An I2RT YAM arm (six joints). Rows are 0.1 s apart.
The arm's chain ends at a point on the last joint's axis. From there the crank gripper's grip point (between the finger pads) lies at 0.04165 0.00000 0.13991 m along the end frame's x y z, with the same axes.
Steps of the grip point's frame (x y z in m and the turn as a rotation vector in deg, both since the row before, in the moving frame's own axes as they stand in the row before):
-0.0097, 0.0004, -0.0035, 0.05, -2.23, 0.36
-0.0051, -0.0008, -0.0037, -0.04, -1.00, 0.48
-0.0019, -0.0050, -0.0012, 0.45, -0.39, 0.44
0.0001, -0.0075, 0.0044, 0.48, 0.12, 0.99
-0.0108, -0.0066, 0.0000, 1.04, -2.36, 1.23
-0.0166, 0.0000, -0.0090, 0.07, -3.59, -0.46
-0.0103, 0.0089, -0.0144, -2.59, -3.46, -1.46
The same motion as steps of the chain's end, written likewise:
-0.0042, 0.0003, -0.0050, 0.05, -2.23, 0.36
-0.0027, -0.0012, -0.0044, -0.04, -1.00, 0.48
-0.0009, -0.0042, -0.0015, 0.45, -0.39, 0.44
-0.0002, -0.0071, 0.0045, 0.48, 0.12, 0.99
-0.0050, -0.0049, -0.0016, 1.04, -2.36, 1.23
-0.0078, 0.0005, -0.0113, 0.07, -3.59, -0.46
-0.0019, 0.0035, -0.0165, -2.59, -3.46, -1.46

